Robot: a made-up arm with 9 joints. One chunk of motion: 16 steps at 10 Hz.
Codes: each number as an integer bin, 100 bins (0 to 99) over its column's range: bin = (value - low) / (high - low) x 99, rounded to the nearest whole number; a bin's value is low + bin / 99 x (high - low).
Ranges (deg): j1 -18..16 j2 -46..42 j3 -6..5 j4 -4..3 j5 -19..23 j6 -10..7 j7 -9..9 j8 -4..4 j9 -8..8
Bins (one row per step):
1: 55 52 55 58 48 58 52 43 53
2: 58 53 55 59 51 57 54 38 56
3: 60 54 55 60 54 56 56 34 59
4: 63 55 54 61 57 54 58 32 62
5: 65 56 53 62 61 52 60 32 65
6: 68 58 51 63 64 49 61 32 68
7: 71 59 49 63 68 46 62 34 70
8: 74 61 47 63 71 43 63 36 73
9: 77 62 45 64 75 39 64 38 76
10: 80 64 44 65 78 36 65 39 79
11: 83 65 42 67 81 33 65 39 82
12: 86 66 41 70 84 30 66 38 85
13: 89 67 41 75 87 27 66 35 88
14: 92 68 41 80 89 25 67 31 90
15: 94 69 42 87 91 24 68 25 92
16: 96 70 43 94 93 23 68 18 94
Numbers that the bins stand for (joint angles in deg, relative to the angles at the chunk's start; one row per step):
1: 0.89 0.22 0.11 0.10 1.36 -0.04 0.45 -0.53 0.57
2: 1.92 1.11 0.11 0.17 2.64 -0.21 0.82 -0.93 1.05
3: 2.61 2.00 0.11 0.24 3.91 -0.38 1.18 -1.25 1.54
4: 3.64 2.89 0.00 0.31 5.18 -0.73 1.55 -1.41 2.02
5: 4.32 3.78 -0.11 0.38 6.88 -1.07 1.91 -1.41 2.51
6: 5.35 5.56 -0.33 0.45 8.15 -1.59 2.09 -1.41 2.99
7: 6.38 6.44 -0.56 0.45 9.85 -2.10 2.27 -1.25 3.31
8: 7.41 8.22 -0.78 0.45 11.12 -2.62 2.45 -1.09 3.80
9: 8.44 9.11 -1.00 0.53 12.82 -3.30 2.64 -0.93 4.28
10: 9.47 10.89 -1.11 0.60 14.09 -3.82 2.82 -0.85 4.77
11: 10.51 11.78 -1.33 0.74 15.36 -4.33 2.82 -0.85 5.25
12: 11.54 12.67 -1.44 0.95 16.64 -4.85 3.00 -0.93 5.74
13: 12.57 13.56 -1.44 1.30 17.91 -5.36 3.00 -1.17 6.22
14: 13.60 14.44 -1.44 1.66 18.76 -5.71 3.18 -1.49 6.55
15: 14.28 15.33 -1.33 2.15 19.61 -5.88 3.36 -1.98 6.87
16: 14.97 16.22 -1.22 2.65 20.45 -6.05 3.36 -2.55 7.19

